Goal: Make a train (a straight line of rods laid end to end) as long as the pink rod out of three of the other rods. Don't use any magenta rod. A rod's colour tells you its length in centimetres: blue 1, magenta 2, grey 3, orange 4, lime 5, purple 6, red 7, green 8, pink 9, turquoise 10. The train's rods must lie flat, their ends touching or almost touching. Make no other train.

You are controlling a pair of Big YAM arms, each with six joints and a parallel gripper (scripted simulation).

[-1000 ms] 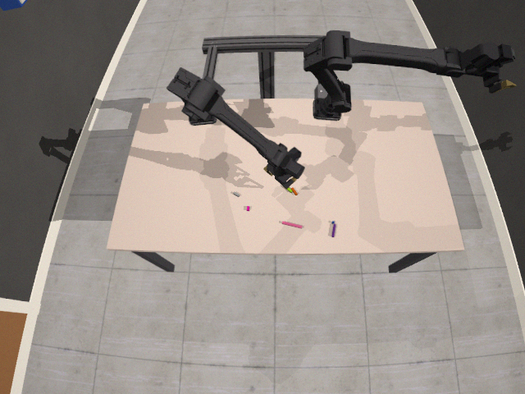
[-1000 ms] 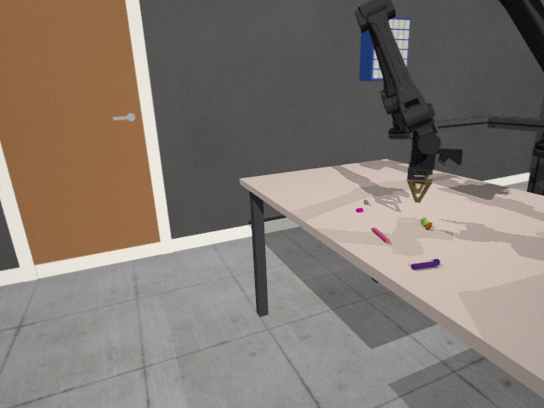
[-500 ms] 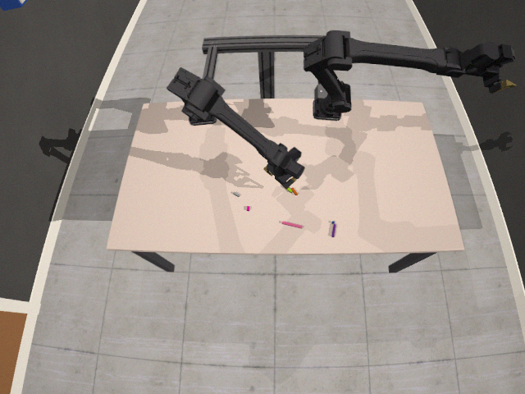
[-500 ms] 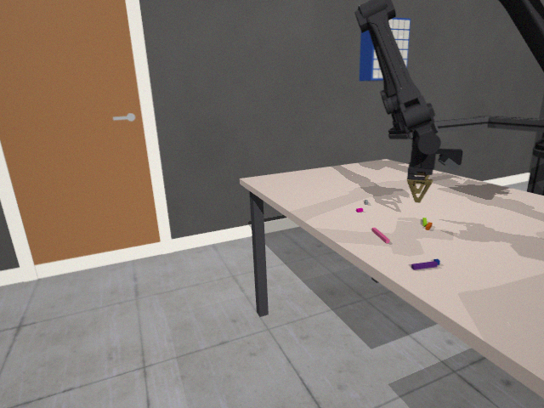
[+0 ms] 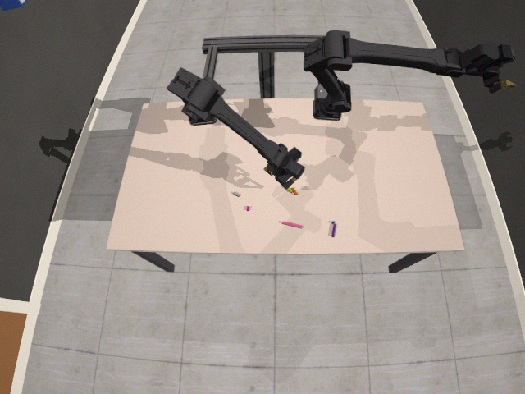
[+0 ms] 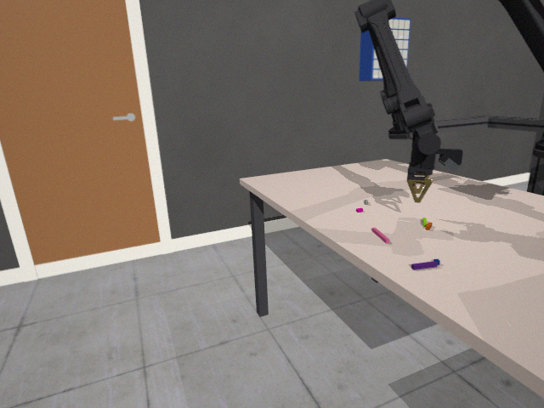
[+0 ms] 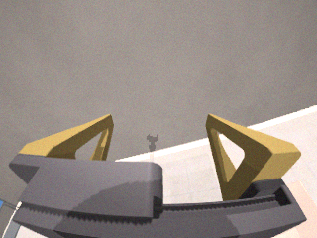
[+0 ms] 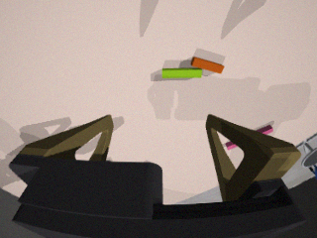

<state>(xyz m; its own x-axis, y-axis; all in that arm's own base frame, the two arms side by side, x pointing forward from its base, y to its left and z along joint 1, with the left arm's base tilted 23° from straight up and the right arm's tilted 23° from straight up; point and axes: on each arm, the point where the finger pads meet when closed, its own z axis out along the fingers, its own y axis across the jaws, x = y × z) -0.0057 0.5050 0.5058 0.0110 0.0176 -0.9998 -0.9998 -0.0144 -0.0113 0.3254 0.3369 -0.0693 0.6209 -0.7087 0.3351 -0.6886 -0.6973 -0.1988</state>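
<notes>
Now: the blue rod 18 cm ahead of my right hand, 23 cm to the left of it and 7 cm below it. From my right hand the other things lie so: magenta rod: 10 cm ahead, 15 cm to the right, 7 cm below; orange rod: 2 cm ahead, 7 cm to the left, 7 cm below; lime rod: 4 cm to the left, 7 cm below.
</notes>
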